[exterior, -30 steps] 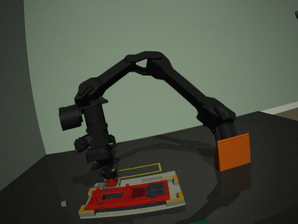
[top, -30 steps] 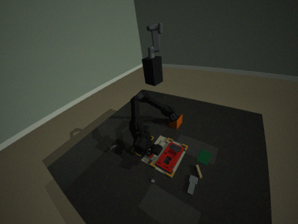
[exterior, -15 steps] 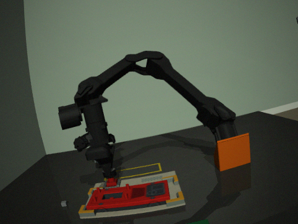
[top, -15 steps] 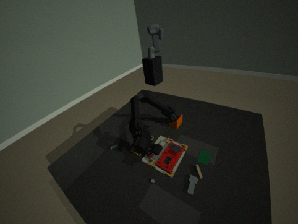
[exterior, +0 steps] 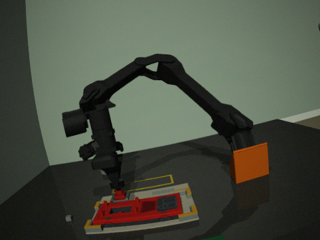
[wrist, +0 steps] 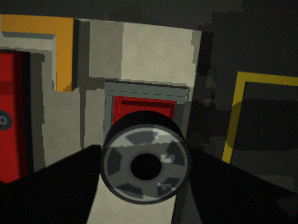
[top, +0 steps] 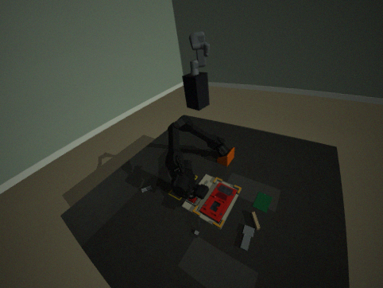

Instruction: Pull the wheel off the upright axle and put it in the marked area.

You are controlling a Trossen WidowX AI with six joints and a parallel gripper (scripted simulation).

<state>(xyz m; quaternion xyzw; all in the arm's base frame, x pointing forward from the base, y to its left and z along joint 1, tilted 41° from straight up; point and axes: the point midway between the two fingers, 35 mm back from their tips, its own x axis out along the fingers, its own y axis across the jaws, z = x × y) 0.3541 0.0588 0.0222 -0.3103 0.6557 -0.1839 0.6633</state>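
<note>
Right now my gripper tip is 1 cm above the black axle. Round my gripper tip: grey block 1 cm behind, 31 cm to the left, 4 cm below; then small grey cube 12 cm ahead, 13 cm to the left, 4 cm below; then small black wheel right at my gripper tip.
</note>
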